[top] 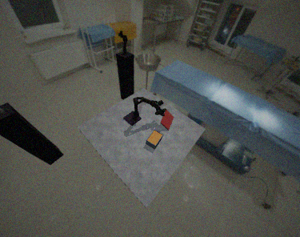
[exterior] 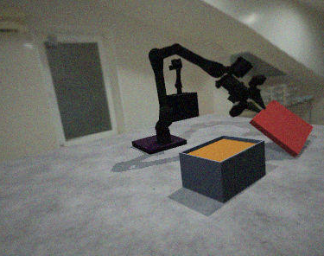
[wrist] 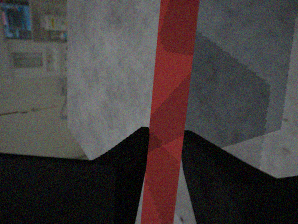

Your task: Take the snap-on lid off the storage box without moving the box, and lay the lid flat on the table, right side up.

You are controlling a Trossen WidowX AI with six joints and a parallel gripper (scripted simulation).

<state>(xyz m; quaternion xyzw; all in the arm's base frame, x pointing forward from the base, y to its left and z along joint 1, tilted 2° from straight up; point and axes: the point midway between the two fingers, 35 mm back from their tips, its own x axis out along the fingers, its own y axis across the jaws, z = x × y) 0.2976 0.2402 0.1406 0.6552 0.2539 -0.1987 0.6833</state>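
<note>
Right now my gripper tip is 6 cm short of the red lid, 5 cm above it and 2 cm to the right of it. Also, from my gripper tip: storage box (33 cm to the right, 9 cm ahead, 8 cm below).
</note>
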